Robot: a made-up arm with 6 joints. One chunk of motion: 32 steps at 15 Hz.
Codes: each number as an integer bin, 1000 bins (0 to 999) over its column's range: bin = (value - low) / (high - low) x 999, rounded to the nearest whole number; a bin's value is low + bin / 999 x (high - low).
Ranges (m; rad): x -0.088..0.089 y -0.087..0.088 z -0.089..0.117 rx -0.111..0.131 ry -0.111..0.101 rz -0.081..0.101
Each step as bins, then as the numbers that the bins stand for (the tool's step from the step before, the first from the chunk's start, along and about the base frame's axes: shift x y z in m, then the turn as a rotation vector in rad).
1 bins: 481 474 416 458 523 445
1 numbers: -0.00278 -0.00397 -0.00322 -0.00005 -0.00001 0.00007
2 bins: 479 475 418 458 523 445
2 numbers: -0.00313 -0.00379 -0.00281 -0.00005 -0.00001 0.00007
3 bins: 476 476 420 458 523 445
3 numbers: -0.00366 -0.00362 -0.00239 -0.00005 -0.00001 0.00007
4 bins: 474 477 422 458 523 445
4 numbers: -0.00402 -0.00344 -0.00198 -0.00005 -0.00001 0.00007
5 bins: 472 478 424 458 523 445
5 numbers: -0.00437 -0.00327 -0.00157 -0.00005 -0.00001 0.00007
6 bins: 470 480 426 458 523 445
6 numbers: -0.00473 -0.00292 -0.00116 -0.00005 -0.00001 0.00007
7 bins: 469 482 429 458 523 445
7 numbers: -0.00490 -0.00257 -0.00054 -0.00005 -0.00001 0.00007
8 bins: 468 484 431 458 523 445
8 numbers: -0.00508 -0.00222 -0.00013 -0.00005 -0.00001 0.00007
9 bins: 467 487 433 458 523 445
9 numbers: -0.00526 -0.00169 0.00029 -0.00005 -0.00001 0.00007
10 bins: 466 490 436 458 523 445
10 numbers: -0.00544 -0.00116 0.00091 -0.00005 -0.00001 0.00007
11 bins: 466 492 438 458 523 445
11 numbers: -0.00544 -0.00081 0.00132 -0.00005 -0.00001 0.00007
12 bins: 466 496 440 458 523 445
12 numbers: -0.00544 -0.00011 0.00173 -0.00005 -0.00001 0.00007
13 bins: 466 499 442 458 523 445
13 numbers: -0.00544 0.00041 0.00214 -0.00005 -0.00001 0.00007
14 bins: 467 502 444 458 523 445
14 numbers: -0.00526 0.00094 0.00256 -0.00005 -0.00001 0.00007
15 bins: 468 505 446 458 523 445
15 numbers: -0.00508 0.00146 0.00297 -0.00005 -0.00001 0.00007
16 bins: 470 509 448 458 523 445
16 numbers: -0.00473 0.00216 0.00338 -0.00005 -0.00001 0.00007
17 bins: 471 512 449 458 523 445
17 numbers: -0.00455 0.00269 0.00359 -0.00005 -0.00001 0.00007
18 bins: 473 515 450 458 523 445
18 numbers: -0.00420 0.00322 0.00379 -0.00005 -0.00001 0.00007
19 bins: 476 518 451 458 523 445
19 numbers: -0.00366 0.00374 0.00400 -0.00005 -0.00001 0.00007
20 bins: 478 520 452 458 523 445
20 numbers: -0.00331 0.00409 0.00421 -0.00005 -0.00001 0.00007
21 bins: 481 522 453 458 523 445
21 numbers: -0.00278 0.00444 0.00441 -0.00005 -0.00001 0.00007
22 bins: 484 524 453 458 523 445
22 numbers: -0.00225 0.00479 0.00441 -0.00005 -0.00001 0.00007
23 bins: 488 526 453 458 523 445
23 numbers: -0.00154 0.00514 0.00441 -0.00005 -0.00001 0.00007
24 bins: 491 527 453 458 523 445
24 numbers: -0.00101 0.00532 0.00441 -0.00005 -0.00001 0.00007
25 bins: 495 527 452 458 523 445
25 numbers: -0.00030 0.00532 0.00421 -0.00005 -0.00001 0.00007
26 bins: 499 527 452 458 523 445
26 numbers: 0.00041 0.00532 0.00421 -0.00005 -0.00001 0.00007
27 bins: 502 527 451 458 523 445
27 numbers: 0.00094 0.00532 0.00400 -0.00005 -0.00001 0.00007
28 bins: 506 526 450 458 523 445
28 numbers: 0.00165 0.00514 0.00379 -0.00005 -0.00001 0.00007
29 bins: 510 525 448 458 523 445
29 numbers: 0.00236 0.00497 0.00338 -0.00005 -0.00001 0.00007
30 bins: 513 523 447 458 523 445
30 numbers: 0.00289 0.00462 0.00317 -0.00005 -0.00001 0.00007
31 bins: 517 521 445 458 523 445
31 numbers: 0.00360 0.00427 0.00276 -0.00005 -0.00001 0.00007
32 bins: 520 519 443 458 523 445
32 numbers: 0.00413 0.00392 0.00235 -0.00005 -0.00001 0.00007
